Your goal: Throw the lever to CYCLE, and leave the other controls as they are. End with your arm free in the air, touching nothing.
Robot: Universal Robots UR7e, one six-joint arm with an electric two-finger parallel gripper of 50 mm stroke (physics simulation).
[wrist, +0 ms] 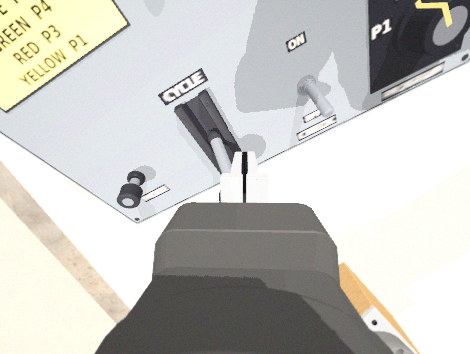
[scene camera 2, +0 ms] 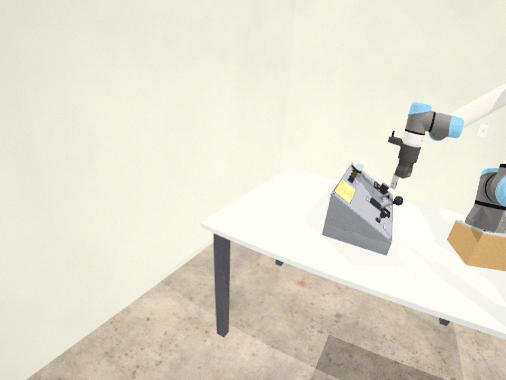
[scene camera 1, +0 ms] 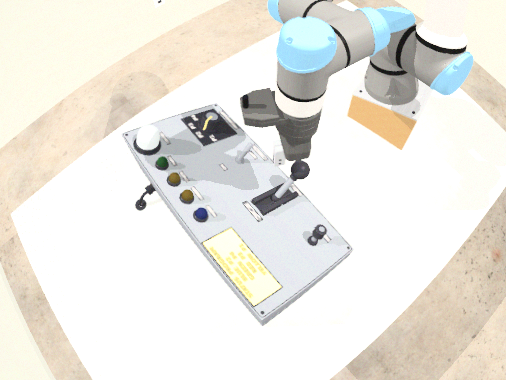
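Pixels of known places: gripper, fingertip midpoint: (wrist: 244, 164) (scene camera 2: 392, 188) (scene camera 1: 278, 162); arm's base, link origin: (scene camera 2: 484, 227) (scene camera 1: 391, 85).
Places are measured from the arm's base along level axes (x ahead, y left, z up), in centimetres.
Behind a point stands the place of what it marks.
Note:
The lever (scene camera 1: 285, 188) {y 7.0, x 41.1, z -0.2 cm} (wrist: 220, 154) {y 6.5, x 41.5, z -0.2 cm} stands in a black slot on the grey sloped panel (scene camera 1: 295, 267) {y 21.6, x 49.4, z 0.1 cm} (scene camera 2: 345, 220) {y 26.4, x 53.6, z -3.2 cm} (wrist: 100, 135) {y 18.0, x 48.8, z -0.3 cm}. It leans away from the CYCLE label (wrist: 183, 86) {y 7.0, x 49.4, z -0.3 cm}, toward the panel edge nearest the arm's base. Its black ball knob (scene camera 1: 300, 170) {y 7.1, x 37.7, z 4.1 cm} (scene camera 2: 398, 200) {y 8.1, x 37.2, z 3.1 cm} shows in both scene views; in the wrist view the fingers and gripper body hide most of it. My gripper (scene camera 1: 279, 161) {y 3.9, x 40.7, z 5.9 cm} (scene camera 2: 393, 186) {y 3.9, x 40.7, z 5.9 cm} (wrist: 244, 164) {y 3.9, x 40.7, z 5.9 cm} is shut and empty. Its tips are close beside the knob, on the toggle switch's side in the first scene view. I cannot tell whether they touch it.
A toggle switch (scene camera 1: 244, 152) {y -5.1, x 43.0, z -0.7 cm} (wrist: 318, 96) {y -5.3, x 42.8, z -0.5 cm} leans toward its lower label. A rotary selector (scene camera 1: 211, 118) {y -16.6, x 44.3, z 0.3 cm} (wrist: 448, 27) {y -17.2, x 43.7, z 0.0 cm} is beyond it. A small black mode control (scene camera 1: 318, 233) {y 18.9, x 42.0, z 1.4 cm} (wrist: 130, 192) {y 17.7, x 41.8, z 1.1 cm} stands near the panel corner. A white dome (scene camera 1: 148, 138) {y -15.6, x 59.4, z 7.9 cm} and several coloured round parts line the opposite edge.

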